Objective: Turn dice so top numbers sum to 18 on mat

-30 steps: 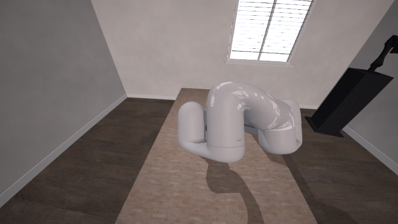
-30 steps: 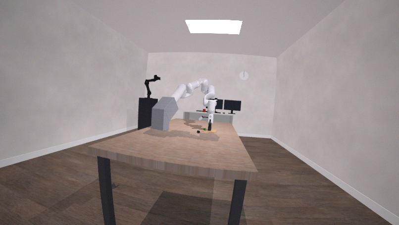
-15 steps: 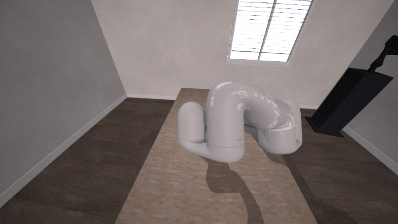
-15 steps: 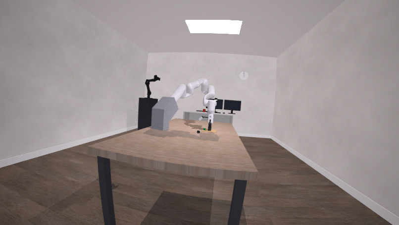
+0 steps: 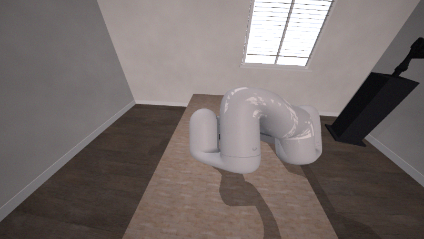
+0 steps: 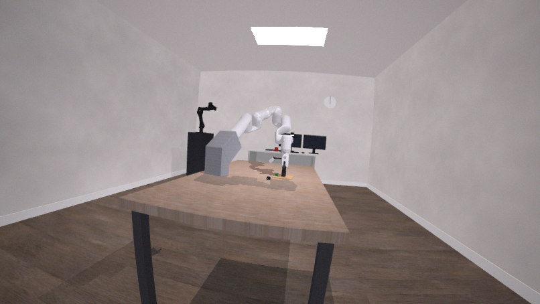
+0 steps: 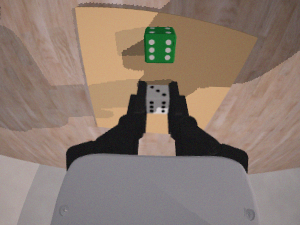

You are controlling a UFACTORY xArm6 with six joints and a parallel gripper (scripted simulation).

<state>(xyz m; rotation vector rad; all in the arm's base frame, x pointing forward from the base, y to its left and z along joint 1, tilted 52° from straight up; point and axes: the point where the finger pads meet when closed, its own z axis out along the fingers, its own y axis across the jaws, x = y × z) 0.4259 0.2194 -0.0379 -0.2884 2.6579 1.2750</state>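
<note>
Now: the white die 1 cm below my hand. Also, from my hand: black die (17 cm to the right, 6 cm behind, 2 cm below); mat (2 cm below); green die (5 cm behind, 1 cm to the right, 1 cm below).
</note>
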